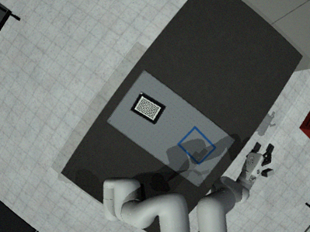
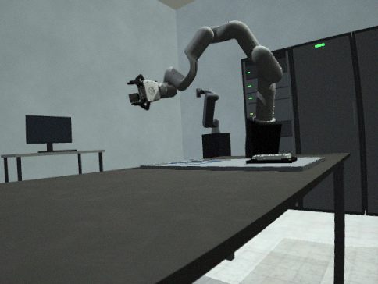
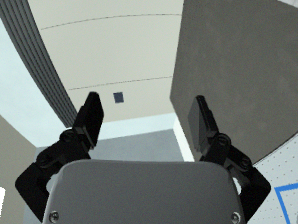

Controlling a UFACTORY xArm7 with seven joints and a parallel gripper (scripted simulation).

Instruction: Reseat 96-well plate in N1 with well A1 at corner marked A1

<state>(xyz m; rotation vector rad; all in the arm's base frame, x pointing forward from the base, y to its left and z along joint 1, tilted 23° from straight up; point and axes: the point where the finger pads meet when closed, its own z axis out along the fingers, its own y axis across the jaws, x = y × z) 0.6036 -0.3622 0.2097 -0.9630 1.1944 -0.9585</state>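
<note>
Right now my hand is 52 cm to the right of the white 96-well plate, 30 cm above it and 24 cm past it. From my hand the other things lie so: black plate nest N1 (52 cm to the left, 32 cm below, 24 cm behind).
</note>
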